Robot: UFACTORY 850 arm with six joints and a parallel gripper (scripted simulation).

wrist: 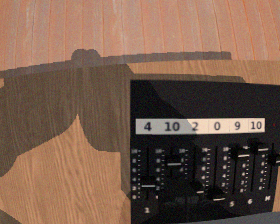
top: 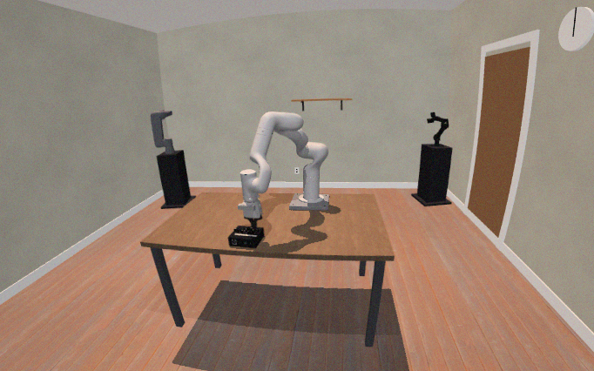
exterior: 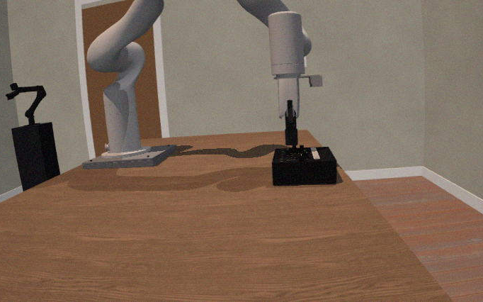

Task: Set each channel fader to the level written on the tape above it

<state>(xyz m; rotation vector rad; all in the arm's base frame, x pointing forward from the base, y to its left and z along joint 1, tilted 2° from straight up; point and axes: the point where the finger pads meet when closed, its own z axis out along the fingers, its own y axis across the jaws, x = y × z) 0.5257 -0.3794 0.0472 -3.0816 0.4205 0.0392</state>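
My gripper is now 1 cm past the master fader, 11 cm to the left of it and 3 cm above it.
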